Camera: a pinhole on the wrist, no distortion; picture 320 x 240 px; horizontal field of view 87.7 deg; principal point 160.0 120.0 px. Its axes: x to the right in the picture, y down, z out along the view. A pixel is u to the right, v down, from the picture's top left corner.
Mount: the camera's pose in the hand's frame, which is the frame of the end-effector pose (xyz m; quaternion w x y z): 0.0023 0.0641 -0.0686 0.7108 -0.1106 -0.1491 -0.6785
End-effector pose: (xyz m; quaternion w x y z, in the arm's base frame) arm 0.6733 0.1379 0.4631 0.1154 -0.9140 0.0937 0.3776
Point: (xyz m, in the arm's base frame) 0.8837 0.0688 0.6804
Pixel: behind the camera
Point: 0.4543 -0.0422 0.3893
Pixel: 105 78
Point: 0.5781 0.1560 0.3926
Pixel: 277 105
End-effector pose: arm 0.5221 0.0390 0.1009 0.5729 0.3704 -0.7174 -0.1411
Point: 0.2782 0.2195 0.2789
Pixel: 58 144
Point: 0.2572 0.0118 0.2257
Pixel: 171 202
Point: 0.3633 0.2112 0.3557
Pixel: outside the picture
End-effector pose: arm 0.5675 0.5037 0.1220 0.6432 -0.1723 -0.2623 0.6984
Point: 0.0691 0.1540 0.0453
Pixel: 72 30
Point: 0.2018 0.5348 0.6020
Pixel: 242 160
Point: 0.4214 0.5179 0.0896
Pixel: 135 161
